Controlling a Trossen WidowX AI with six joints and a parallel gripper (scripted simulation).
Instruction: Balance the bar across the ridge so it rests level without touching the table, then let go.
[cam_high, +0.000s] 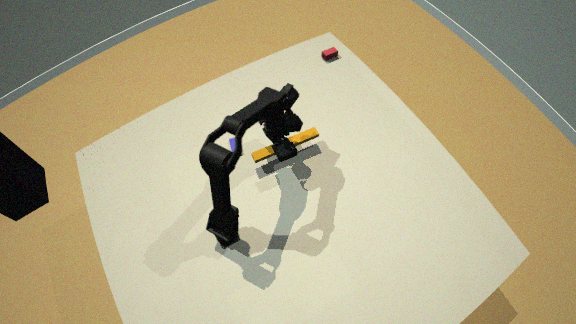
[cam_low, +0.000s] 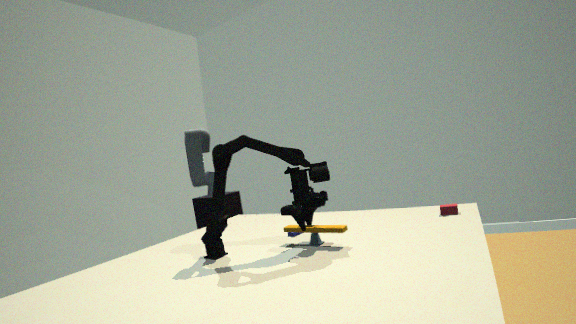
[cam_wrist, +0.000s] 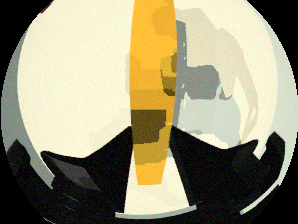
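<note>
The orange bar is 3 cm ahead of my gripper tip. The rest, counted from my gripper tip: blue block (12 cm behind, 11 cm to the left, 4 cm below); red block (45 cm ahead, 33 cm to the left, 4 cm below).
</note>
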